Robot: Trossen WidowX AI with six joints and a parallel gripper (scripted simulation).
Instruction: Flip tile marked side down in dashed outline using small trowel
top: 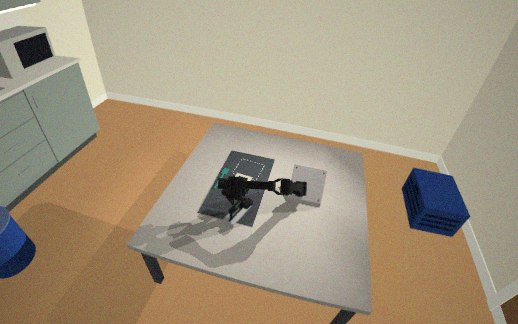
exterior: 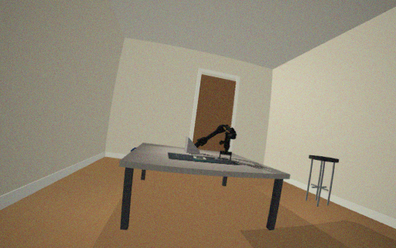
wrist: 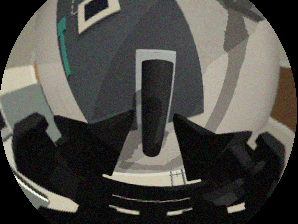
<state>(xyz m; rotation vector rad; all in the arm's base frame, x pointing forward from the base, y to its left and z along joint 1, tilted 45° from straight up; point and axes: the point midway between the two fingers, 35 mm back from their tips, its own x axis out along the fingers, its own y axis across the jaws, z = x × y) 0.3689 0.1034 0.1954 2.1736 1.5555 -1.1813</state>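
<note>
Now: gripper tip 26 cm to the left of the dark mat, 8 cm above it and 2 cm short of it. Also, from my gripper tip: tile: 28 cm to the right, 6 cm below, 2 cm ahead; teal-handled trowel: 30 cm to the right, 16 cm ahead, 6 cm below.
</note>
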